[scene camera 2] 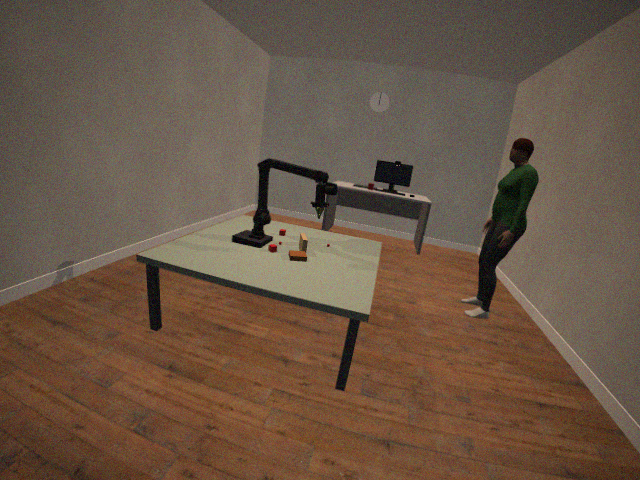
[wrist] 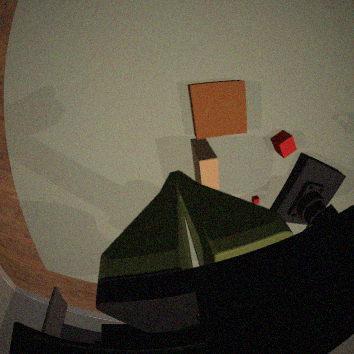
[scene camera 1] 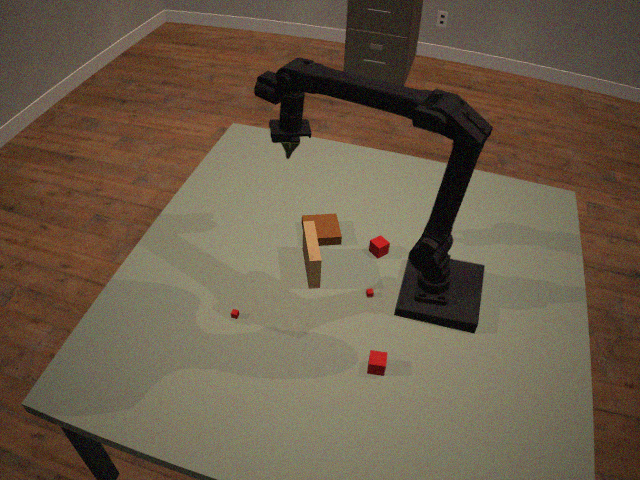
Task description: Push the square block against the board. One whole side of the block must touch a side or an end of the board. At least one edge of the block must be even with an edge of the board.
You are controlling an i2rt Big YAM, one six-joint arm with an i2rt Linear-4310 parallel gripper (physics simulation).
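Frame: origin at the arm's base, x up, y back, z right, level; centimetres.
Seen in the pictures: gripper, fingertip midpoint: [scene camera 2: 318,218] [wrist: 176,179] [scene camera 1: 287,157]; arm's base, link origin: [scene camera 2: 257,236] [wrist: 304,198] [scene camera 1: 432,286].
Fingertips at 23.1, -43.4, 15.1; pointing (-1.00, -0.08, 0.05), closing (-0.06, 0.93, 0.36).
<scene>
Offsets run from my fingertips to a thing's top centre, as dx, dy, dz.
The square block {-23.7, +9.7, +1.9} [scene camera 1: 328,225] [scene camera 2: 297,255] [wrist: 220,109] is orange-brown and lies flat. The board {-16.3, +9.9, -12.6} [scene camera 1: 312,245] [scene camera 2: 303,241] [wrist: 209,172] is pale wood and stands upright on a narrow side. In the wrist view the board's end meets the block's lower side at its left corner. Their left edges look nearly even; whether a thin gap or slight offset is there, I cannot tell. My gripper [scene camera 1: 287,156] [scene camera 2: 318,217] [wrist: 176,179] is shut and empty, high above the table, apart from both. It hides the board's near part in the wrist view.
A larger red cube {-22.7, +27.3, -1.7} [scene camera 1: 379,246] [wrist: 284,144] lies right of the block in scene camera 1. Another {-22.7, +32.4, -41.5} [scene camera 1: 377,362] is near the front, with small red cubes {-25.1, +27.3, -18.8} [scene camera 1: 369,292] {-25.1, -5.0, -34.3} [scene camera 1: 234,313] in between. The arm's black base [scene camera 1: 460,294] stands on the right.
</scene>
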